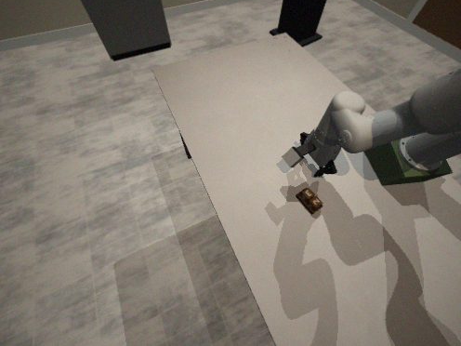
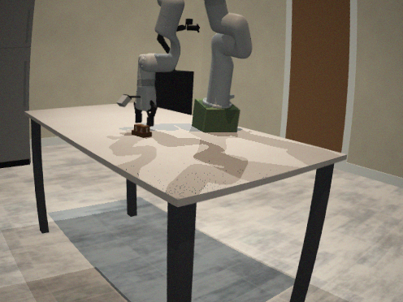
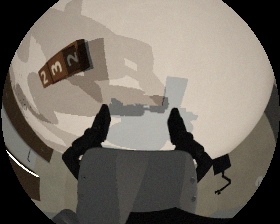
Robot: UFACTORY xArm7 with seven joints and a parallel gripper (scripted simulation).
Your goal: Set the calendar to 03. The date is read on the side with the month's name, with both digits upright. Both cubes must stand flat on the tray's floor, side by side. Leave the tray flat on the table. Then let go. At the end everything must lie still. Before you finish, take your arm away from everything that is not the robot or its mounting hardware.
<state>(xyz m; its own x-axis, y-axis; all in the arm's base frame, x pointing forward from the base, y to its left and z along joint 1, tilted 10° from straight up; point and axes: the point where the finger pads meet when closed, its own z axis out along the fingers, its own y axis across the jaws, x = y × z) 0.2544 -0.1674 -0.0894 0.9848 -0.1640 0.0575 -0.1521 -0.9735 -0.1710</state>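
Right now my hand is 90 mm short of the brown calendar tray, 90 mm to the right of it and 20 mm above it.
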